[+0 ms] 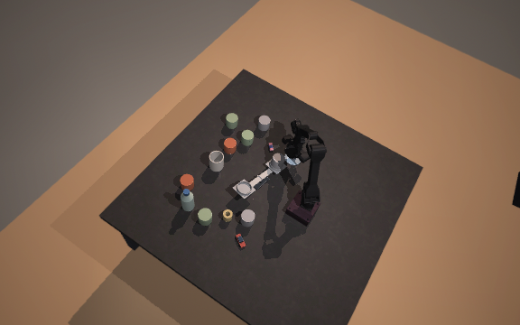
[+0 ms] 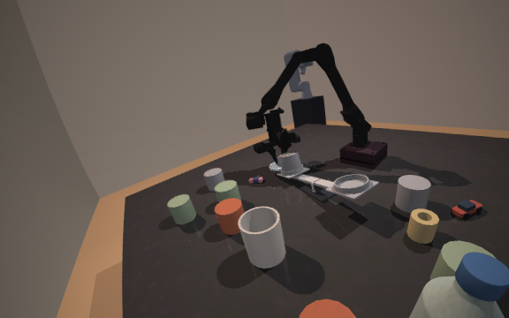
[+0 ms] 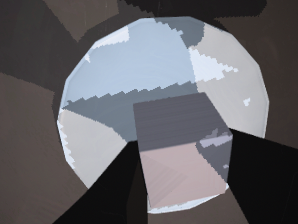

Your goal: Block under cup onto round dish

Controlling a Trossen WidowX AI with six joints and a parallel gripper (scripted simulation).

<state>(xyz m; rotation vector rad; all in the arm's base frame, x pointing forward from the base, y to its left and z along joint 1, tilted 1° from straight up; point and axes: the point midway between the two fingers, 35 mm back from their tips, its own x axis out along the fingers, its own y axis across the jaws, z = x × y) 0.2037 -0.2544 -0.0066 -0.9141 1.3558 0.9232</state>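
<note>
The pale round dish is 1 cm below my gripper tip. From my gripper tip the other things lie so: pink-and-blue piece (14 cm ahead, 1 cm to the left, 1 cm below); white mug (35 cm ahead, 28 cm to the left, 2 cm above); yellow tape ring (13 cm ahead, 52 cm to the left, 1 cm above).
</note>
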